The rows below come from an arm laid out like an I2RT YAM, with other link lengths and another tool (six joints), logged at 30 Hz.
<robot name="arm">
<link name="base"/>
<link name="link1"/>
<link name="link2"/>
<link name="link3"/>
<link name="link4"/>
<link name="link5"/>
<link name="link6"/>
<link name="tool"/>
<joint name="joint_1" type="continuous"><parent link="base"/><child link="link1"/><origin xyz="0 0 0.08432"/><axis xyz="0 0 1"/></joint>
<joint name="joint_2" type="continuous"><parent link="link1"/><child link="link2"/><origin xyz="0.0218 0.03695 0.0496"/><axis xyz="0 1 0"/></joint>
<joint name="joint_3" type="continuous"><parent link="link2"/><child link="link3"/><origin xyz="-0.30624 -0.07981 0"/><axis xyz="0 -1 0"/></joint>
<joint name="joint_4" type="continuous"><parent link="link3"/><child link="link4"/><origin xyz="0.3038 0.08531 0.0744"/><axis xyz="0 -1 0"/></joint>
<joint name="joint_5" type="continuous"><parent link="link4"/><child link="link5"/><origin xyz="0.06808 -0.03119 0.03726"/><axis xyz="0 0 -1"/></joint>
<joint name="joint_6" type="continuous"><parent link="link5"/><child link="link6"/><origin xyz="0.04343 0 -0.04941"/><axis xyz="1 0 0"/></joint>
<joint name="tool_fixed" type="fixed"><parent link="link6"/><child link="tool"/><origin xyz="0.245 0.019 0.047" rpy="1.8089 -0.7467 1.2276"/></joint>
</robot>
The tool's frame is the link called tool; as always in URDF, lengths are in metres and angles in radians. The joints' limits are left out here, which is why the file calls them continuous.
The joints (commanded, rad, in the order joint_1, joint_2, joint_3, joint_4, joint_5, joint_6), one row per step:
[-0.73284, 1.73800, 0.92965, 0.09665, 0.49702, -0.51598]
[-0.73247, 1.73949, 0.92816, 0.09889, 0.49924, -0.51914]
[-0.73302, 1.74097, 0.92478, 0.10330, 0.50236, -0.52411]
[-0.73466, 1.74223, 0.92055, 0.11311, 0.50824, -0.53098]
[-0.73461, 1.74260, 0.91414, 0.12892, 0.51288, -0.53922]
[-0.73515, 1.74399, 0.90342, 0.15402, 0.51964, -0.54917]
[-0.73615, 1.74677, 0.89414, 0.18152, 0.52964, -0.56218]
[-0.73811, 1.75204, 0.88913, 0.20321, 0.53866, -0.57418]
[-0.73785, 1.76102, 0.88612, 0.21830, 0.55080, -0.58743]
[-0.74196, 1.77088, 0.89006, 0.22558, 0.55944, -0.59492]
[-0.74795, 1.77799, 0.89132, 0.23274, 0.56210, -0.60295]
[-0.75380, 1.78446, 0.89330, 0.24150, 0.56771, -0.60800]
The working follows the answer.
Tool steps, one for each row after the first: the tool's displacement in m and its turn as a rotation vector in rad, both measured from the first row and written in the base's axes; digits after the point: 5 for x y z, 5 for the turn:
[-0.00049, 0.00004, -0.00104, -0.00114, 0.00405, 0.00050]
[-0.00181, -0.00017, -0.00250, -0.00321, 0.00973, 0.00044]
[-0.00371, -0.00170, -0.00271, -0.01009, 0.01462, -0.00176]
[-0.00415, -0.00265, -0.00207, -0.01975, 0.01657, -0.00065]
[-0.00529, -0.00418, -0.00169, -0.03331, 0.01794, -0.00096]
[-0.00682, -0.00680, -0.00055, -0.05044, 0.02144, -0.00277]
[-0.00846, -0.00979, -0.00019, -0.06412, 0.02677, -0.00546]
[-0.01044, -0.01174, -0.00259, -0.07371, 0.04063, -0.00756]
[-0.01298, -0.01569, -0.00399, -0.07948, 0.04973, -0.01443]
[-0.01559, -0.01895, -0.00568, -0.08258, 0.05679, -0.01819]
[-0.01847, -0.02302, -0.00585, -0.08843, 0.06055, -0.02593]

Tool pose at each row, in the base's axes (x y z in m, rotation vector in rad; rounded; the steps above come from the unrounded poses):
[0.39000, -0.47392, 0.05982, 2.12499, 0.22984, -0.21715]
[0.38951, -0.47388, 0.05878, 2.12352, 0.23258, -0.22126]
[0.38819, -0.47410, 0.05732, 2.12110, 0.23553, -0.22750]
[0.38629, -0.47563, 0.05711, 2.11428, 0.23500, -0.23448]
[0.38584, -0.47658, 0.05775, 2.10439, 0.23583, -0.23659]
[0.38470, -0.47810, 0.05814, 2.09090, 0.23421, -0.23913]
[0.38317, -0.48073, 0.05927, 2.07394, 0.23171, -0.24502]
[0.38154, -0.48372, 0.05963, 2.06039, 0.22987, -0.25309]
[0.37956, -0.48566, 0.05724, 2.05009, 0.23421, -0.26949]
[0.37702, -0.48961, 0.05583, 2.04462, 0.23141, -0.28337]
[0.37441, -0.49287, 0.05414, 2.04148, 0.23107, -0.29315]
[0.37153, -0.49695, 0.05397, 2.03644, 0.22425, -0.30188]

